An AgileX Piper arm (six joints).
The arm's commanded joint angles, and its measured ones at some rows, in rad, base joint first. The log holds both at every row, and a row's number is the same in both.
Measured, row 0:
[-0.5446 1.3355 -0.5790 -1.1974 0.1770 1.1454]
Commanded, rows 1 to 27:
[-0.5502 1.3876 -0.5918 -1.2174 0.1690 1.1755]
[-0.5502 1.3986 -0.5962 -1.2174 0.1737 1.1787]
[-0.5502 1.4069 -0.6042 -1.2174 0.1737 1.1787]
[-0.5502 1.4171 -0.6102 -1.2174 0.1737 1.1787]
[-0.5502 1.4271 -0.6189 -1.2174 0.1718 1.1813]
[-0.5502 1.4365 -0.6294 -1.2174 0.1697 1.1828]
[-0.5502 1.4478 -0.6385 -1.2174 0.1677 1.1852]
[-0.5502 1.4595 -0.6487 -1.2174 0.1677 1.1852]
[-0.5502 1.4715 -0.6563 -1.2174 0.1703 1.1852]
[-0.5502 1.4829 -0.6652 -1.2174 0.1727 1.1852]
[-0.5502 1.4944 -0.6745 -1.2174 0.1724 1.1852]
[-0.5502 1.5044 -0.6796 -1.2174 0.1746 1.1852]
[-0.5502 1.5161 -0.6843 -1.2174 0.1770 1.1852]
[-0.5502 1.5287 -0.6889 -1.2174 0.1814 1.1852]
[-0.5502 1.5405 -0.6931 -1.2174 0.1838 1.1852]
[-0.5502 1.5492 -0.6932 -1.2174 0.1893 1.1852]
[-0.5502 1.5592 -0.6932 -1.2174 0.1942 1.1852]
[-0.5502 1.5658 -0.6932 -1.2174 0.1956 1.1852]
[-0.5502 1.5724 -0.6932 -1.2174 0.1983 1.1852]
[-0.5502 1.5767 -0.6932 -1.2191 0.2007 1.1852]
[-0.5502 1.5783 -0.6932 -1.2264 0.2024 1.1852]
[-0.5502 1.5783 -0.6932 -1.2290 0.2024 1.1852]
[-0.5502 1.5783 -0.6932 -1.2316 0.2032 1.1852]
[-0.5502 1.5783 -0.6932 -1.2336 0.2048 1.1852]
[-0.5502 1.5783 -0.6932 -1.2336 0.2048 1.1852]
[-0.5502 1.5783 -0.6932 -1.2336 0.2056 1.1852]
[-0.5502 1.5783 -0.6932 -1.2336 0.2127 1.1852]
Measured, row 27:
[-0.5446 1.5777 -0.6894 -1.2136 0.1831 1.1873]
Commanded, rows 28 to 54:
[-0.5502 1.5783 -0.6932 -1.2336 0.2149 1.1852]
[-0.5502 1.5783 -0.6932 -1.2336 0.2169 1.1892]
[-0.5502 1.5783 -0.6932 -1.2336 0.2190 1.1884]
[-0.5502 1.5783 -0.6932 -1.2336 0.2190 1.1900]
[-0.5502 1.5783 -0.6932 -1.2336 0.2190 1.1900]
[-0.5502 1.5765 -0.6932 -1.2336 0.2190 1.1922]
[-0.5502 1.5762 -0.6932 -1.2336 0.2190 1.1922]
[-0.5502 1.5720 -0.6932 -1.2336 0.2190 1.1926]
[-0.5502 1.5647 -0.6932 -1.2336 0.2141 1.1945]
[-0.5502 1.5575 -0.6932 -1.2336 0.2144 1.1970]
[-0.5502 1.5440 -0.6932 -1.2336 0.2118 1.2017]
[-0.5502 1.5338 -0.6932 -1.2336 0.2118 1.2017]
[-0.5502 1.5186 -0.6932 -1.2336 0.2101 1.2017]
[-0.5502 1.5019 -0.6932 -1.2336 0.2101 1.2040]
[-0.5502 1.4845 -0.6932 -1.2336 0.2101 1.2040]
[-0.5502 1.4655 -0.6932 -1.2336 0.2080 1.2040]
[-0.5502 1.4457 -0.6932 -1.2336 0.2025 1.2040]
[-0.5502 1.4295 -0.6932 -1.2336 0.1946 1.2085]
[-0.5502 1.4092 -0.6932 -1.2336 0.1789 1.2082]
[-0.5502 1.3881 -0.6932 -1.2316 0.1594 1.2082]
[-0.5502 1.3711 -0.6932 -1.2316 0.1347 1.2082]
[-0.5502 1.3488 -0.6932 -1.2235 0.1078 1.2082]
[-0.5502 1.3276 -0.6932 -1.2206 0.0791 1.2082]
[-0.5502 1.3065 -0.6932 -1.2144 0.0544 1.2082]
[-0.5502 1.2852 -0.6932 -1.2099 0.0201 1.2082]
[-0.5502 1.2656 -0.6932 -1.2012 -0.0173 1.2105]
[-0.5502 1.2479 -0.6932 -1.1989 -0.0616 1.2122]
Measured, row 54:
[-0.5465 1.3234 -0.6920 -1.2021 0.0563 1.2051]
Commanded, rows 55 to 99:
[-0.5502 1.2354 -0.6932 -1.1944 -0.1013 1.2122]
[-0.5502 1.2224 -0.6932 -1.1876 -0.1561 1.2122]
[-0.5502 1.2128 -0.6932 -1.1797 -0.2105 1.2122]
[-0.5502 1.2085 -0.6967 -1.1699 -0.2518 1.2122]
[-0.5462 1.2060 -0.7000 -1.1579 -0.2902 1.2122]
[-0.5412 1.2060 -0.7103 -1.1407 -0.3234 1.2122]
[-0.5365 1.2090 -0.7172 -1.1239 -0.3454 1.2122]
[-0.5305 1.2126 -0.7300 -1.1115 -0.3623 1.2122]
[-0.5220 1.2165 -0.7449 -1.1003 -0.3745 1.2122]
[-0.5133 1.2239 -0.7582 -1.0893 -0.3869 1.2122]
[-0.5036 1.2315 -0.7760 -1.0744 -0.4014 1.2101]
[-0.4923 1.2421 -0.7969 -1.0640 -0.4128 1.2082]
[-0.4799 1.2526 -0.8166 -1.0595 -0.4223 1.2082]
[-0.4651 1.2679 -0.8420 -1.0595 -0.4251 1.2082]
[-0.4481 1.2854 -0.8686 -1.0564 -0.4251 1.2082]
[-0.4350 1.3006 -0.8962 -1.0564 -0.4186 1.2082]
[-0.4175 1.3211 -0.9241 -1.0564 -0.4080 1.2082]
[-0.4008 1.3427 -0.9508 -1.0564 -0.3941 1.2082]
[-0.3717 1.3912 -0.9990 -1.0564 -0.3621 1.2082]
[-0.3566 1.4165 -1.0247 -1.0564 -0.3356 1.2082]
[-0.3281 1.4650 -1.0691 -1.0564 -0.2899 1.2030]
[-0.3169 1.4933 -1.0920 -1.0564 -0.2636 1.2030]
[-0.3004 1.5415 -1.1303 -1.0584 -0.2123 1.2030]
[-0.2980 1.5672 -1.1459 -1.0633 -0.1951 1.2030]
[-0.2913 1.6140 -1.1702 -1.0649 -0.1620 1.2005]
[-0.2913 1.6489 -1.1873 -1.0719 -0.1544 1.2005]
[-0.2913 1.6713 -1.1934 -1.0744 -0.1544 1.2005]
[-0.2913 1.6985 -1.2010 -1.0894 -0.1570 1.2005]
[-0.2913 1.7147 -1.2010 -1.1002 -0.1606 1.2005]
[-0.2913 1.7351 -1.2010 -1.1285 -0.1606 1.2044]
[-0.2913 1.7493 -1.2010 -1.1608 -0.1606 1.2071]
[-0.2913 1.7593 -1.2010 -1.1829 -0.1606 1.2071]
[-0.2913 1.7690 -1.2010 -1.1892 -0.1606 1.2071]
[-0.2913 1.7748 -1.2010 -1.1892 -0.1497 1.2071]
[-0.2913 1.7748 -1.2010 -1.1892 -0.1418 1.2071]
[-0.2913 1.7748 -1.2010 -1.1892 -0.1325 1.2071]
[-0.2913 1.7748 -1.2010 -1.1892 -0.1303 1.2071]
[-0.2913 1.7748 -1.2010 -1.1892 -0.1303 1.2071]
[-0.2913 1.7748 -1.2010 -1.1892 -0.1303 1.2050]
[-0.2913 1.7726 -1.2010 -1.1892 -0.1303 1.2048]
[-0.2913 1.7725 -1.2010 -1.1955 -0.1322 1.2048]
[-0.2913 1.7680 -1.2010 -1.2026 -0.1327 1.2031]
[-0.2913 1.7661 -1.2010 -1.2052 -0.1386 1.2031]
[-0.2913 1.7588 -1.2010 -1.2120 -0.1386 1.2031]
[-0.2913 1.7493 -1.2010 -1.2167 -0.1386 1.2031]
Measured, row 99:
[-0.2943 1.7789 -1.1949 -1.1739 -0.1448 1.2087]
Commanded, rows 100 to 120:
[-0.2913 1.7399 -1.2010 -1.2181 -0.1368 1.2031]
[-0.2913 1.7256 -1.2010 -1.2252 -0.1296 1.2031]
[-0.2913 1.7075 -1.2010 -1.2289 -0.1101 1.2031]
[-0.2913 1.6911 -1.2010 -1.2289 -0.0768 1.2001]
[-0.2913 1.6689 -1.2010 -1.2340 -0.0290 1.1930]
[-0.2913 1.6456 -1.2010 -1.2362 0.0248 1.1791]
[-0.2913 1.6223 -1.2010 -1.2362 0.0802 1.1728]
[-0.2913 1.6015 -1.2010 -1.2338 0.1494 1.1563]
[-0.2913 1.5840 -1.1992 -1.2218 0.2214 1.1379]
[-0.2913 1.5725 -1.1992 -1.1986 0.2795 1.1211]
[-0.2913 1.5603 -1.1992 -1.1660 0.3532 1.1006]
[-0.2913 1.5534 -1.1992 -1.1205 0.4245 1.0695]
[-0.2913 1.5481 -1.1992 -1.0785 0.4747 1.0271]
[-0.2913 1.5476 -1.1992 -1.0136 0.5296 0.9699]
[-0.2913 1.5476 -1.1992 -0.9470 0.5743 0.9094]
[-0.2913 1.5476 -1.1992 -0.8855 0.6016 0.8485]
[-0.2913 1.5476 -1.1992 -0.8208 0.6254 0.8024]
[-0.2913 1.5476 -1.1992 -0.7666 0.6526 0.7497]
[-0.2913 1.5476 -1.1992 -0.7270 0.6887 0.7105]
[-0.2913 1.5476 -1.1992 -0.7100 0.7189 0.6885]
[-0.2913 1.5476 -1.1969 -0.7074 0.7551 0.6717]
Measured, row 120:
[-0.2921 1.5544 -1.1971 -0.8081 0.6081 0.7983]
